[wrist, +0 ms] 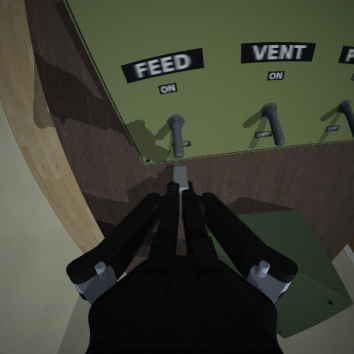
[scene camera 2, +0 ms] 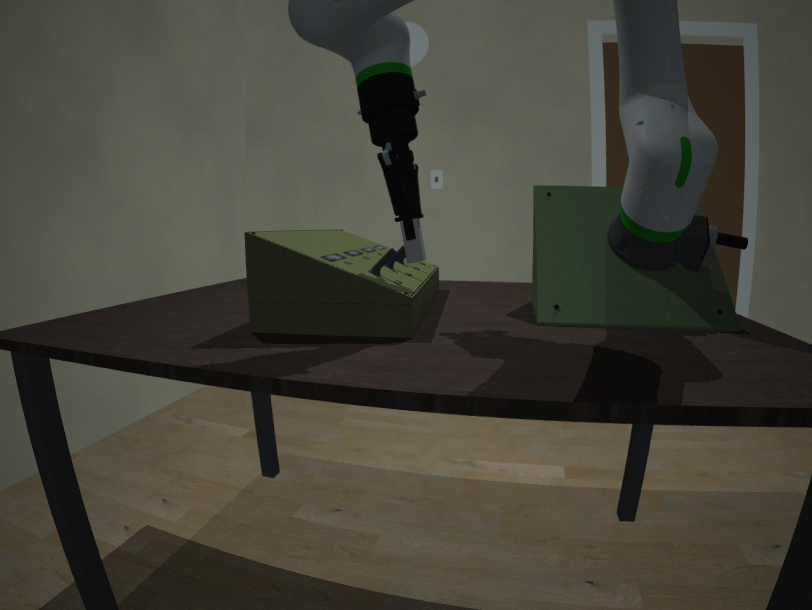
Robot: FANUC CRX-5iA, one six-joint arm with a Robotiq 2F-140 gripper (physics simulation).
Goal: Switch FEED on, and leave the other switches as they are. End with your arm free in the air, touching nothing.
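Frame: origin at the arm's base, x ahead, y left, z up, level; millimetres.
Where they show: gripper, fingertip midpoint: (wrist: 179, 175) (scene camera 2: 416, 261); arm's base, link origin: (scene camera 2: 645, 241).
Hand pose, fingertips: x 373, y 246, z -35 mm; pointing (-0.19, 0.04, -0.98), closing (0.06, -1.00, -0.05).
Things, the pixels of their top centre, and the offset from my fingertips. "spot": a spot on its surface instead. Level surfaces: height alone.
- FEED switch, surface spot: (wrist: 177, 137) spot: 6 mm left, 56 mm ahead, 6 mm up
- VENT switch, top centre: (wrist: 282, 131) (scene camera 2: 397, 245) 110 mm right, 81 mm ahead, 21 mm up
- third switch, surface spot: (wrist: 348, 117) spot: 220 mm right, 112 mm ahead, 1 mm down
- dark table, surface height: 106 mm down
The FEED switch (wrist: 177, 137) is a grey lever on the sloped green panel box (wrist: 210, 20) (scene camera 2: 328, 302); it points down, away from its ON label, and partly covers the small label below. The VENT switch (wrist: 274, 126) and a third switch (wrist: 348, 117), cut off at the view's right edge, also point down, away from ON. My gripper (wrist: 179, 175) (scene camera 2: 414, 254) is shut and empty. In the wrist view its pale fingertips lie just below the FEED lever's free end, with a small gap showing. In the scene view they are close over the panel's lower part, where dark levers overlap.
The panel box stands on the dark table (scene camera 2: 367, 364) (wrist: 125, 175). A green slanted block (scene camera 2: 571, 262) (wrist: 305, 275) stands to its right in the scene view, with the arm's base part (scene camera 2: 646, 246) at it. A door (scene camera 2: 728, 118) is behind.
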